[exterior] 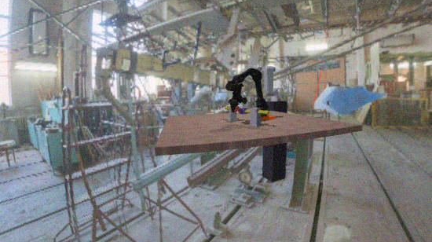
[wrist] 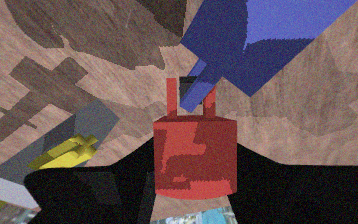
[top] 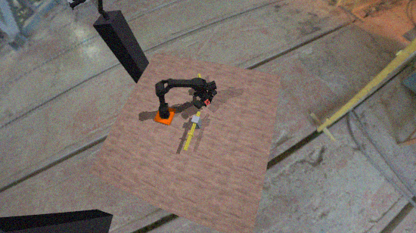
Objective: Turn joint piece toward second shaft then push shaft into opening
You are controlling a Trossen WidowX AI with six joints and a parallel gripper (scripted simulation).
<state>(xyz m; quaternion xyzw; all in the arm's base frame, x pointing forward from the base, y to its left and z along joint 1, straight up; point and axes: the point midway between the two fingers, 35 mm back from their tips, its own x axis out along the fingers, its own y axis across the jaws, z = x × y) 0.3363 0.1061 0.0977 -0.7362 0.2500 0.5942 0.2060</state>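
Now: the red joint piece 20 mm behind my gripper tip, 10 mm to the left of it and 30 mm above it.
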